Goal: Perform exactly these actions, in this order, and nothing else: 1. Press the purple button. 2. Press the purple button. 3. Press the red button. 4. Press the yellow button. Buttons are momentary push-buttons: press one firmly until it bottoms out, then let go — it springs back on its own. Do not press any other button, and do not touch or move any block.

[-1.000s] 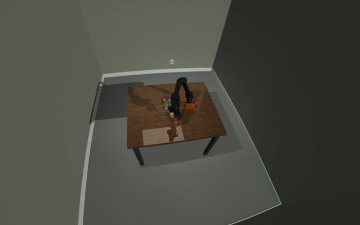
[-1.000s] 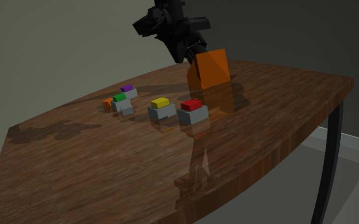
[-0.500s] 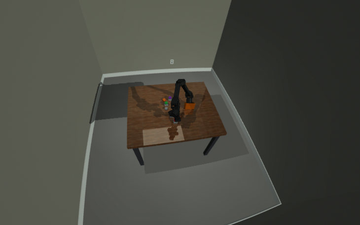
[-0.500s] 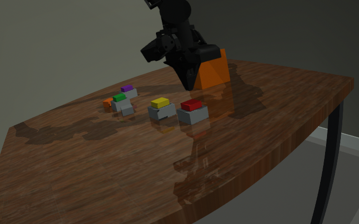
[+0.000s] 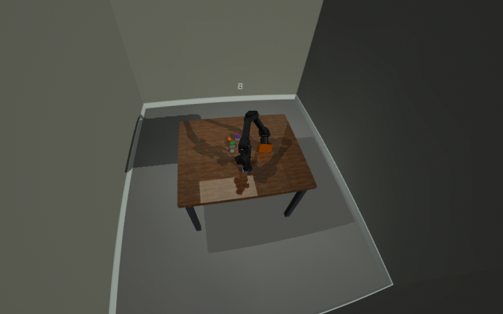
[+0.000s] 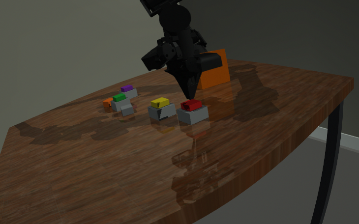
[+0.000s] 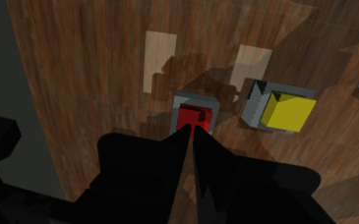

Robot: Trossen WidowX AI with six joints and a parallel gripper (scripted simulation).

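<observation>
My gripper tip is 1 cm above the red button. From my gripper tip the other things lie so: yellow button 4 cm ahead, 8 cm to the right, 1 cm below; then green button 10 cm ahead, 26 cm to the right, 1 cm below; then small grey block 10 cm ahead, 19 cm to the right, 4 cm below.
</observation>
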